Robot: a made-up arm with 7 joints.
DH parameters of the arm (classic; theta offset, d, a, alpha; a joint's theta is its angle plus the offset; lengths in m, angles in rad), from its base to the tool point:
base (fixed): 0.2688 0 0.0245 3.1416
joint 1: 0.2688 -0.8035 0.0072 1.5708
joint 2: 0 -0.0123 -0.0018 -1.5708
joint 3: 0 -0.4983 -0.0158 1.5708
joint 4: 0 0.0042 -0.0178 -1.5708
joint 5: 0 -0.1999 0.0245 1.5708
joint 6: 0 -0.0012 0.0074 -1.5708
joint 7: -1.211 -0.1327 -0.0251 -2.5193
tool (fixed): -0.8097 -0.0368 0 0
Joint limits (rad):
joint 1: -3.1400..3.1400
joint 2: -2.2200..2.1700
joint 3: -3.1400..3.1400
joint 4: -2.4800..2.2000
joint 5: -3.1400..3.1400
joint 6: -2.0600..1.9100
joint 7: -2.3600..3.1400
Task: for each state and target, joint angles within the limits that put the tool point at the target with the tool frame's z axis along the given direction. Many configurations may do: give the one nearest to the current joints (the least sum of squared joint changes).
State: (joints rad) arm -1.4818 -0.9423 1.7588 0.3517 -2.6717 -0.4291 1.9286
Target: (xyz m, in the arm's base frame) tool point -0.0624 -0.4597 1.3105 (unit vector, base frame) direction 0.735 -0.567 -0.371
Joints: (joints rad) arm -1.0212 -0.5199 2.0912 0.8862 -2.6758 -0.6470 1.4873
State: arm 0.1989 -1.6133 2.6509 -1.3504 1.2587 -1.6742 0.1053
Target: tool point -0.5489 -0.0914 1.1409 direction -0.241 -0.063 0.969
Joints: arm -0.1783 -1.3639 2.6873 -0.6924 1.3857 -1.0757 0.0843
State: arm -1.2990 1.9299 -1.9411 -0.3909 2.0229 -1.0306 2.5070
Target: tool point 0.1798 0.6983 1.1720 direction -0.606 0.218 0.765
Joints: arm -1.5156 1.0902 -1.4829 -0.3333 2.4051 -0.6391 2.7695
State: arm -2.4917 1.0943 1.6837 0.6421 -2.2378 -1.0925 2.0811
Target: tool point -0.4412 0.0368 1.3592 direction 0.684 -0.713 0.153
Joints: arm -3.1302 0.8735 2.4919 0.7258 -1.6320 -1.3197 2.3447
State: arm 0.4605 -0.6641 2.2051 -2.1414 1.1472 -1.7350 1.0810
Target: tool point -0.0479 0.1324 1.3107 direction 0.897 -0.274 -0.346
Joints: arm 0.1858 -0.5677 2.1817 -1.4987 1.2237 -1.4456 1.0371
